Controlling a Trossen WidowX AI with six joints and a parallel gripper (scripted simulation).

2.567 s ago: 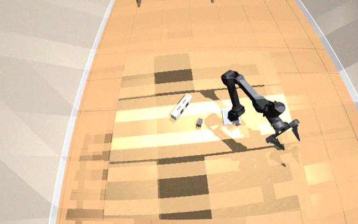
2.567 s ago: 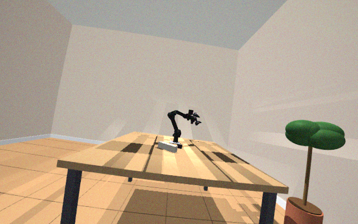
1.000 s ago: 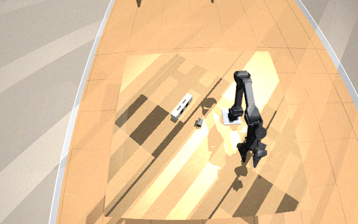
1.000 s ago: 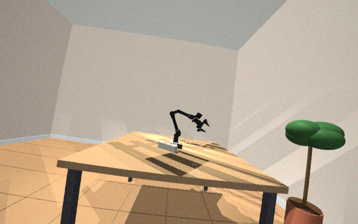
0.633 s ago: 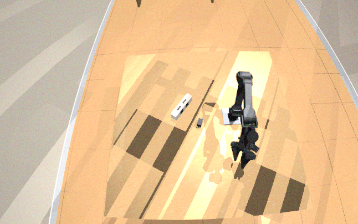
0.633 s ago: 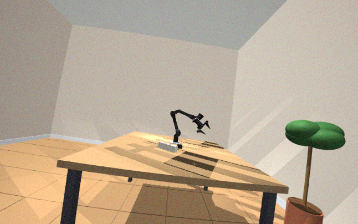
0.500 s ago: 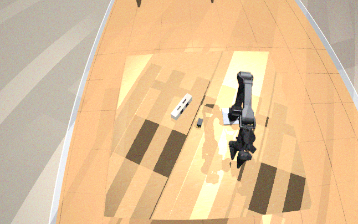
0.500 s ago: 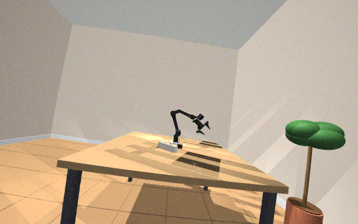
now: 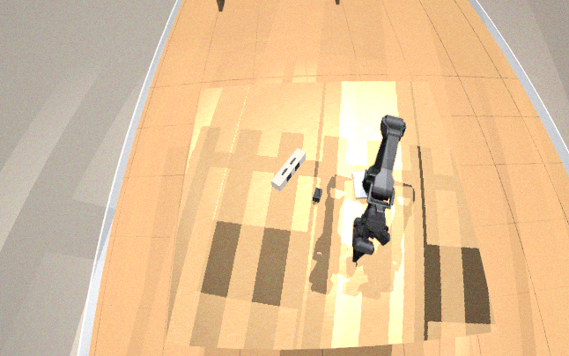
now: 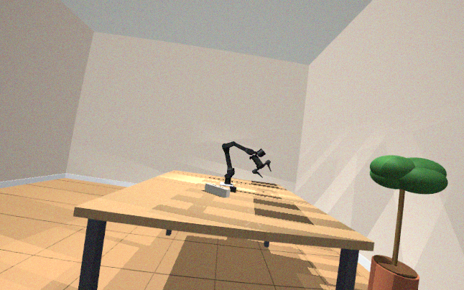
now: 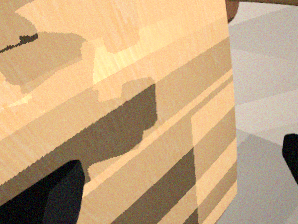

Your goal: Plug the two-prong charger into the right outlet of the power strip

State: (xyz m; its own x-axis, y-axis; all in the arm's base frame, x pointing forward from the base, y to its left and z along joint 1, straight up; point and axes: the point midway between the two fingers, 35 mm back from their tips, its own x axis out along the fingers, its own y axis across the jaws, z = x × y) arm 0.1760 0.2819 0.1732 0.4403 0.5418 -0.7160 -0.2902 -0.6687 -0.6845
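Now: gripper tip 29 cm to the left of the black two-prong charger, 14 cm above it and 6 cm short of it.
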